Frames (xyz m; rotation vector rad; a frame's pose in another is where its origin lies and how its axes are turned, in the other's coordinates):
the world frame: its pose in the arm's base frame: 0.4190 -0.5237 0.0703 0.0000 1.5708 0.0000
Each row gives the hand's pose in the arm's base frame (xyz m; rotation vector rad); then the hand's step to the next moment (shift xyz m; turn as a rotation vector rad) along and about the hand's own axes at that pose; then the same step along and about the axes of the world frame.
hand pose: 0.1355 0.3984 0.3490 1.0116 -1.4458 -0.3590
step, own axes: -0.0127 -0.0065 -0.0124 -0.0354 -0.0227 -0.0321
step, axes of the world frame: 0.0108 0.0102 0.0117 0.0339 0.0249 0.0320
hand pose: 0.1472 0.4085 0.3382 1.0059 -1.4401 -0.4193
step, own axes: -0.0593 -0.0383 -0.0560 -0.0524 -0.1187 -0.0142
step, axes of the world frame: 0.0567 0.0423 0.0558 0.1213 -0.0204 0.0436
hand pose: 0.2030 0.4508 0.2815 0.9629 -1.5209 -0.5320
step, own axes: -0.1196 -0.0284 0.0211 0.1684 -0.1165 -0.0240
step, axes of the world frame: 0.0963 0.0773 -0.0175 -0.0112 -0.1965 0.0615
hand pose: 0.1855 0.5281 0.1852 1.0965 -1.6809 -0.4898
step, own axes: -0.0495 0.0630 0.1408 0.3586 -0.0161 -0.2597
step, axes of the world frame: 0.0341 0.0478 -0.1510 -0.2799 -0.2639 0.2197
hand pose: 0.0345 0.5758 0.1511 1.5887 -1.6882 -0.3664
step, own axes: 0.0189 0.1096 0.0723 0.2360 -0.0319 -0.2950
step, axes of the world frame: -0.0325 -0.0192 -0.1272 -0.2517 -0.1413 0.2459
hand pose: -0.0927 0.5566 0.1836 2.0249 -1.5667 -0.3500
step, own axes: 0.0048 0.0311 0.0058 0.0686 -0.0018 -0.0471
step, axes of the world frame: -0.0135 -0.0113 -0.0267 -0.0459 -0.0525 0.0455
